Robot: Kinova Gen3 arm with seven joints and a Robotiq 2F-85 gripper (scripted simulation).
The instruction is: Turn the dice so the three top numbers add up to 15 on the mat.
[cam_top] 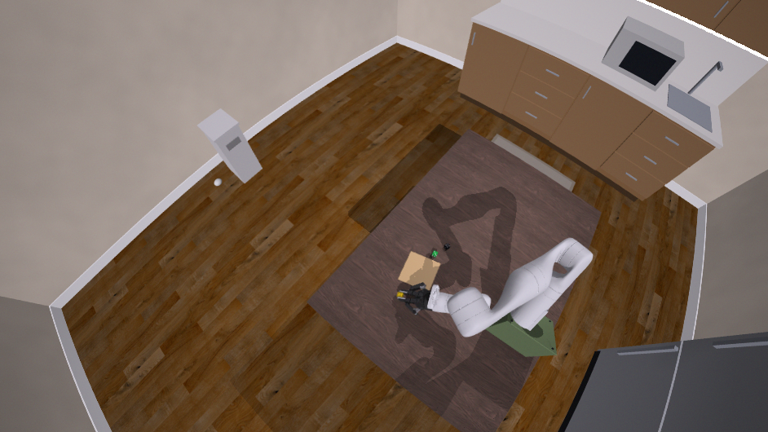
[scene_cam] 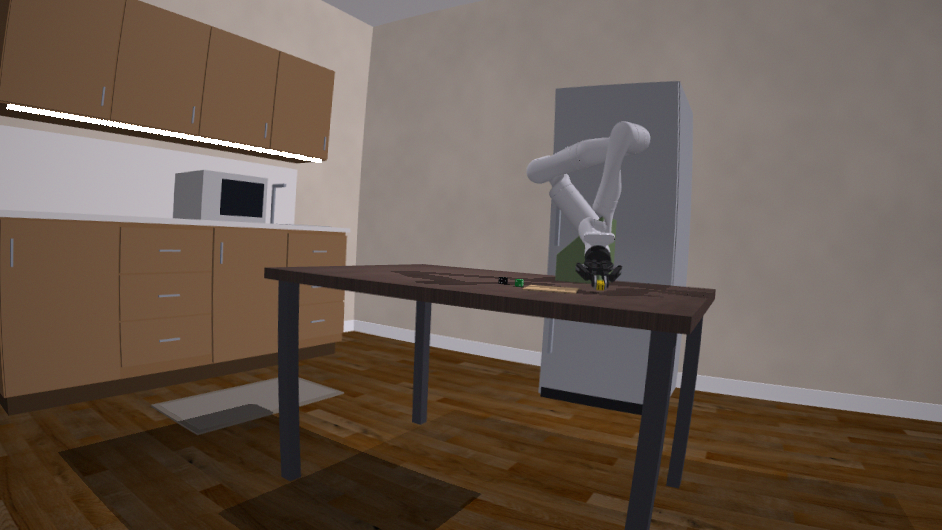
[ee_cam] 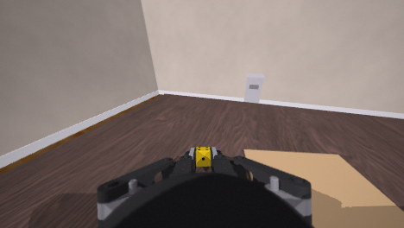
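My hand is 1 cm short of the yellow die and 1 cm above it. Also, from my hand: black die 30 cm to the right, 2 cm below; then green die 2 cm ahead, 23 cm to the right, 2 cm below; then tan mat 2 cm ahead, 13 cm to the right, 3 cm below.
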